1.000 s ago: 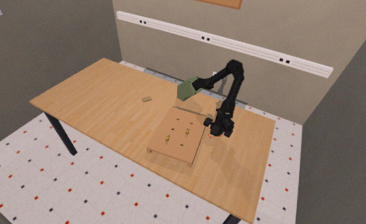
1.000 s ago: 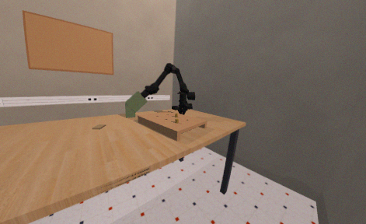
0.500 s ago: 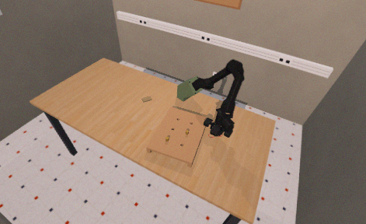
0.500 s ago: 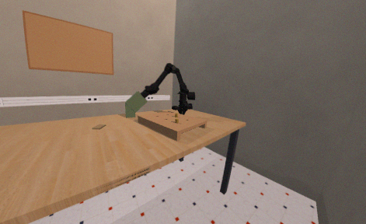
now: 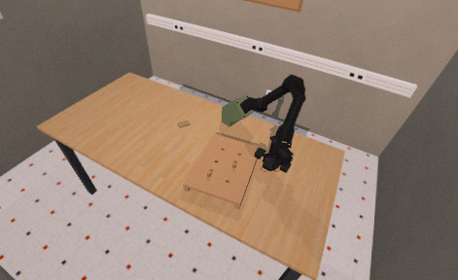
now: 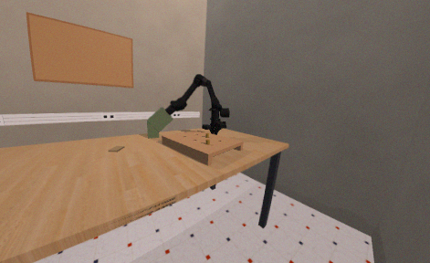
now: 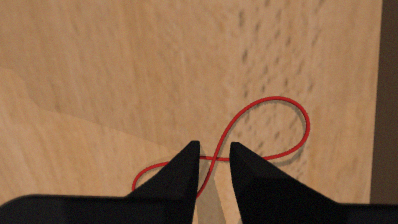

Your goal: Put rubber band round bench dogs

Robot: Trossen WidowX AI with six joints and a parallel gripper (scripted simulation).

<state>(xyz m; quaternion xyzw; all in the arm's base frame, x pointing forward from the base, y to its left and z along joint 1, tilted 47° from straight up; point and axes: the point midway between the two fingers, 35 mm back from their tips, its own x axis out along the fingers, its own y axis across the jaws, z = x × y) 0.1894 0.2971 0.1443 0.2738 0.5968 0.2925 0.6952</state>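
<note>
The wooden board lies 16 cm ahead of my hand and 18 cm to the right of it. Also, from my hand: small tan piece: 5 cm ahead, 61 cm to the right, 3 cm below.
</note>
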